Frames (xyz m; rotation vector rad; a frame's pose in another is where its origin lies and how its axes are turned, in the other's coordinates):
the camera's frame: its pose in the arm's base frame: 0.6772 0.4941 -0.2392 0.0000 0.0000 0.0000
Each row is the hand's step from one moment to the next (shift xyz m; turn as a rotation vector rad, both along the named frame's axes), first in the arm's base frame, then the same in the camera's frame.
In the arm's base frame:
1: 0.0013 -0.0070 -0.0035 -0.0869 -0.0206 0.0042
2: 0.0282 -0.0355 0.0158 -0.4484 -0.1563 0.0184
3: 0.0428 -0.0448 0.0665 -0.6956 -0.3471 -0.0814
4: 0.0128 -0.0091 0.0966 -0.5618 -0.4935 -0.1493
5: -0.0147 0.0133 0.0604 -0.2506 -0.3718 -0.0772
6: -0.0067 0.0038 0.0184 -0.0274 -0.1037 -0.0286
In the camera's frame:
1: 0.0013 -0.0070 -0.0035 -0.0869 -0.0206 0.0042
2: 0.0282 -0.0355 0.0158 -0.4484 -0.1563 0.0184
3: 0.0428 -0.0448 0.0665 -0.6956 -0.3471 -0.0814
4: 0.0128 -0.0091 0.0966 -0.5618 -0.4935 -0.1493
5: -0.0147 0.0133 0.0604 -0.2506 -0.3718 -0.0772
6: -0.0067 0.0038 0.0184 -0.0274 -0.1037 -0.0286

